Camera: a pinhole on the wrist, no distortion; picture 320 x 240 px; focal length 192.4 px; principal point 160.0 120.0 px. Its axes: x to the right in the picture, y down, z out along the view. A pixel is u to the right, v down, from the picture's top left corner.
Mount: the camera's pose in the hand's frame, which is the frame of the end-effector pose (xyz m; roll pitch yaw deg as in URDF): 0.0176 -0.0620 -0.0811 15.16 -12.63 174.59
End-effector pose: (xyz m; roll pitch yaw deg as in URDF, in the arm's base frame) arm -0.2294 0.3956 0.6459 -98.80 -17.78 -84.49
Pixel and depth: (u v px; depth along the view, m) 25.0 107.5 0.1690
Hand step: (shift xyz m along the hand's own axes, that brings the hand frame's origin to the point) 0.1728 -0.0217 0.0493
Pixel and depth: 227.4 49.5 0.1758
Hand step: 0.0012 0.0482 0.0815
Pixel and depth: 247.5 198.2 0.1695
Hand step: -0.0198 -0.0807 0.1130
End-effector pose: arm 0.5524 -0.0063 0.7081 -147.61 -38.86 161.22
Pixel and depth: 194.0 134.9 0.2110
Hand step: 0.0304 -0.0236 0.1300
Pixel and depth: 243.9 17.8 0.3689
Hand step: -0.0454 0.2309 0.2515
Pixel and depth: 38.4 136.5 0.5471
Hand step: 0.4803 -0.0076 0.3706
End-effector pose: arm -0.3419 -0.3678 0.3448 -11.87 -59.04 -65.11
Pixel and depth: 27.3 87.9 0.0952
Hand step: 0.1043 -0.0298 -0.0098
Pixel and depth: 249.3 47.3 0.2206
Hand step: -0.0272 0.0810 0.1278
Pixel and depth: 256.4 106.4 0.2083
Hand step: -0.0344 0.0119 0.1341
